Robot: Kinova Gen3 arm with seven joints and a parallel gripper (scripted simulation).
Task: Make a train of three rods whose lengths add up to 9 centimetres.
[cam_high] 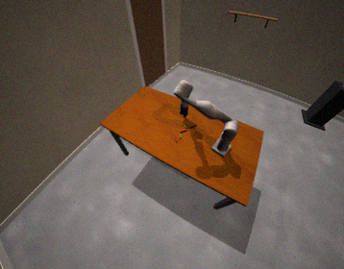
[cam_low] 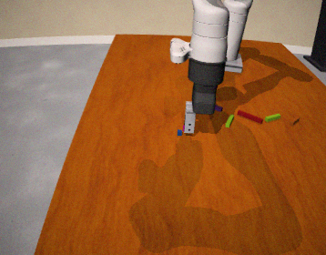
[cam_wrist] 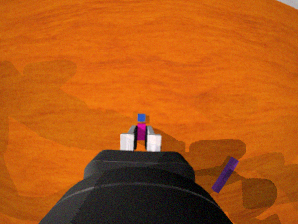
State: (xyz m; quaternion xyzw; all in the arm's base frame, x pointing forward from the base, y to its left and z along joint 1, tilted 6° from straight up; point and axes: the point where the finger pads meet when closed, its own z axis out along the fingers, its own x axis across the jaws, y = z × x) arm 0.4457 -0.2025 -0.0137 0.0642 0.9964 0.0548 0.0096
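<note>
Now: hand 1 cm above the magenta rod. Also, from my hand: blue rod (2 cm to the right, 3 cm below); red rod (7 cm behind, 17 cm to the left, 3 cm below); purple rod (12 cm behind, 8 cm to the left, 3 cm below).
</note>
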